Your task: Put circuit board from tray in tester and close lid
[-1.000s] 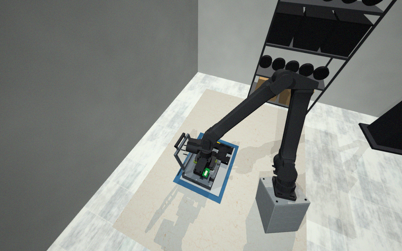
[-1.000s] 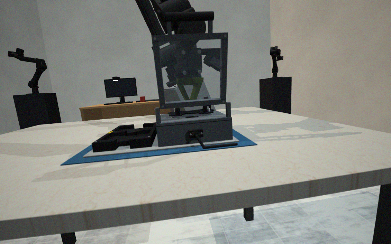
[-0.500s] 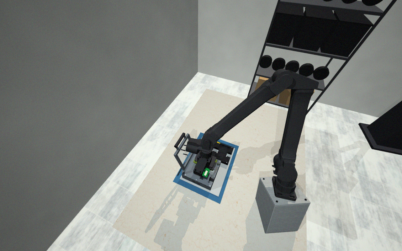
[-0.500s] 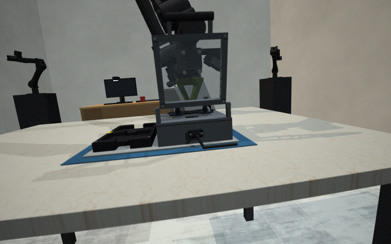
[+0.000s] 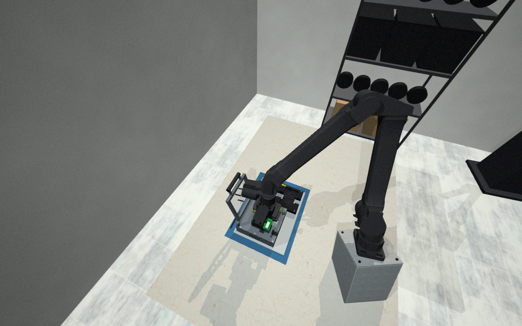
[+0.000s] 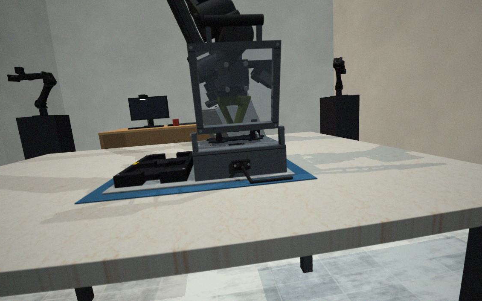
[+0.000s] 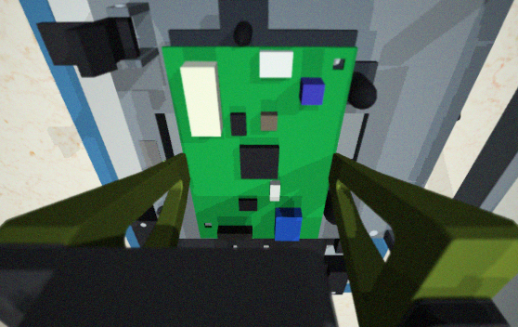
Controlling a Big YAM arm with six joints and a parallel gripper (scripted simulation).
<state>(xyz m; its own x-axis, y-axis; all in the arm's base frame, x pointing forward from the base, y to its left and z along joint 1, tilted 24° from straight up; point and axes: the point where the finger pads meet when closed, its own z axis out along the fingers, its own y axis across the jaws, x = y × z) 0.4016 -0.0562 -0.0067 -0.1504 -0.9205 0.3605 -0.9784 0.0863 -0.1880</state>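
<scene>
Right now my hand is right at the green circuit board. Also, from my hand: latch hook 6 cm to the left, 5 cm behind; dark plate 2 cm below, 1 cm ahead; clear lid 12 cm ahead, 9 cm above, 2 cm to the right.
</scene>
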